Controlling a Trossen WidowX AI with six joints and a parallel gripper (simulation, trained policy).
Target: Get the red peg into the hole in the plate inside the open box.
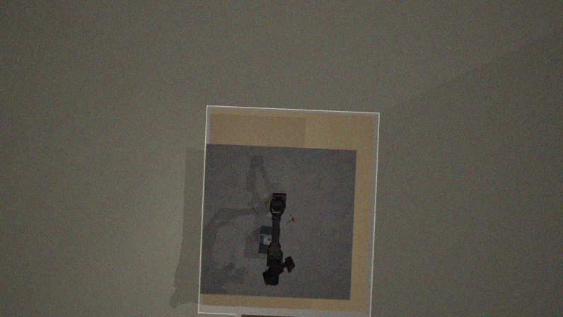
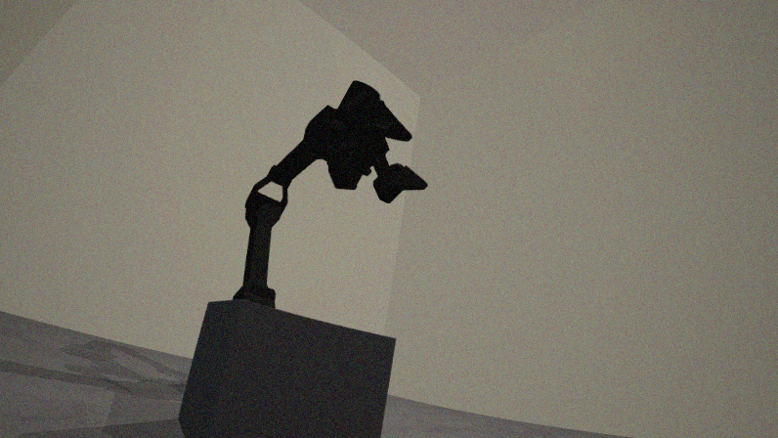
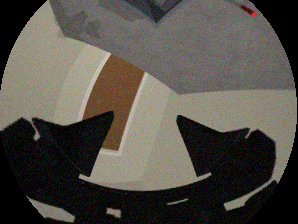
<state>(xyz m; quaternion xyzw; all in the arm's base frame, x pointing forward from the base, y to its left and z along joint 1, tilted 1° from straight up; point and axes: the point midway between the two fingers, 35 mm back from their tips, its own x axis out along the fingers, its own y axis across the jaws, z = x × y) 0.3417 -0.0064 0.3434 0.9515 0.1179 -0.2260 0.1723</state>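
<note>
The red peg lies 19 cm behind my gripper tip, 11 cm to the left of it and 34 cm below it. The rest, counted from my gripper tip: pale plate: 6 cm behind, 10 cm to the right, 33 cm below.
</note>
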